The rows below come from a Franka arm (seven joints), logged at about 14 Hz.
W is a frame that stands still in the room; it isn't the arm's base.
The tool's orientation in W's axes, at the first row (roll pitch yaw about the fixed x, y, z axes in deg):
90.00 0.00 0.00
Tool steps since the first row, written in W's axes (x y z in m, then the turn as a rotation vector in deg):
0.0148 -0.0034 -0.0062 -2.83 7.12 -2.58
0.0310 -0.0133 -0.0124 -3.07 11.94 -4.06
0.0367 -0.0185 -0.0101 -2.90 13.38 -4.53
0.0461 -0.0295 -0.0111 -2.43 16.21 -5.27
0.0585 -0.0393 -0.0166 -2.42 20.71 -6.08
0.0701 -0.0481 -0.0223 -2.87 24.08 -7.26
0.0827 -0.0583 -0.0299 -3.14 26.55 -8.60
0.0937 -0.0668 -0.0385 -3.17 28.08 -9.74
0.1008 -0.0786 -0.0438 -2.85 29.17 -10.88
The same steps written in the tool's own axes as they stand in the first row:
0.0148 -0.0062 0.0034 -2.83 -2.58 -7.12
0.0310 -0.0124 0.0133 -3.07 -4.06 -11.94
0.0367 -0.0101 0.0185 -2.90 -4.53 -13.38
0.0461 -0.0111 0.0295 -2.43 -5.27 -16.21
0.0585 -0.0166 0.0393 -2.42 -6.08 -20.71
0.0701 -0.0223 0.0481 -2.87 -7.26 -24.08
0.0827 -0.0299 0.0583 -3.14 -8.60 -26.55
0.0937 -0.0385 0.0668 -3.17 -9.74 -28.08
0.1008 -0.0438 0.0786 -2.85 -10.88 -29.17

